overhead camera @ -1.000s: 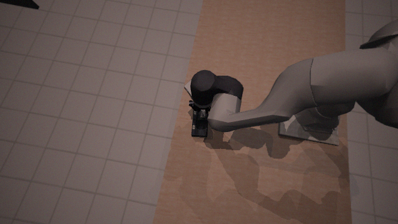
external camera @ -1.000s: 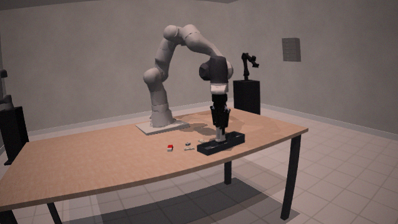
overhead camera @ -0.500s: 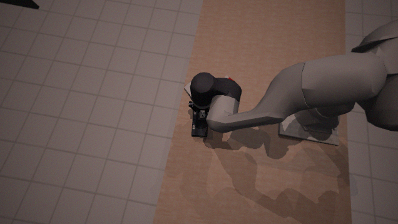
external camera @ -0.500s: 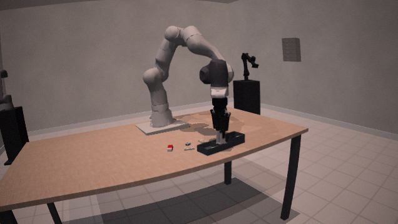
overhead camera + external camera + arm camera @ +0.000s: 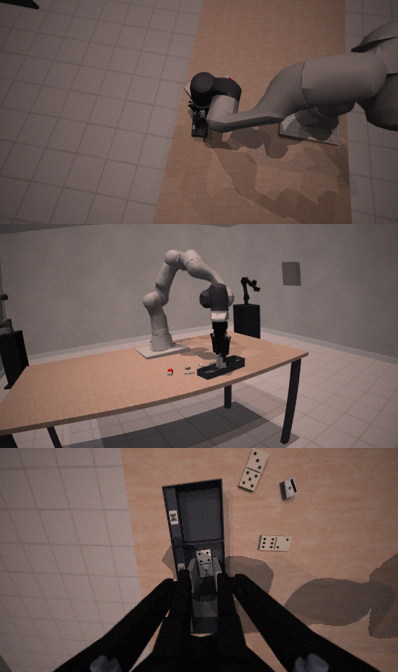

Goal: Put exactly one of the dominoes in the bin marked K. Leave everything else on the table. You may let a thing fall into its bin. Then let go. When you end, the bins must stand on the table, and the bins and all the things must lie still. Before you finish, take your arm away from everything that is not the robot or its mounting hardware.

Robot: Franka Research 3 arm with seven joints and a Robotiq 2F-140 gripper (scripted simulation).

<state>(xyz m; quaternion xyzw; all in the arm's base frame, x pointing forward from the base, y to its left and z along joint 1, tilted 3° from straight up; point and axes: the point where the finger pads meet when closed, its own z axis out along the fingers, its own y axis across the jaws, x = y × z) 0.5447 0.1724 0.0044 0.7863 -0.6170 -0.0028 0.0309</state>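
The bin lies 1 cm ahead of my hand and 3 cm below it. Also, from my hand: red-and-white block 8 cm behind, 25 cm to the right, 4 cm below; white domino 1 cm to the right, 4 cm below; grey piece 11 cm behind, 14 cm to the right, 4 cm below.
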